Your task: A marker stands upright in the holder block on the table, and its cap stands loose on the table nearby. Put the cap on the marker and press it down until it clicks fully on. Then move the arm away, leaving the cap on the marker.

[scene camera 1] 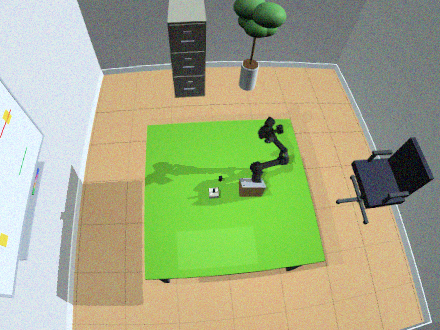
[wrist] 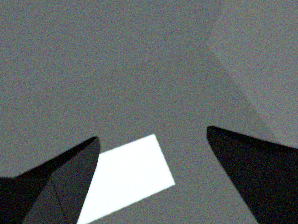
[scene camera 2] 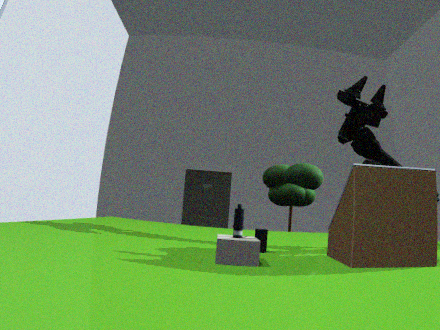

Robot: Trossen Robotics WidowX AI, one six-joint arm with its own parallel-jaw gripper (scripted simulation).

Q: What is my gripper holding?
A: Nothing.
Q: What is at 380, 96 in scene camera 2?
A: My gripper.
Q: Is my gripper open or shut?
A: Open.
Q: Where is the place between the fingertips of my gripper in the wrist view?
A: At 153, 137
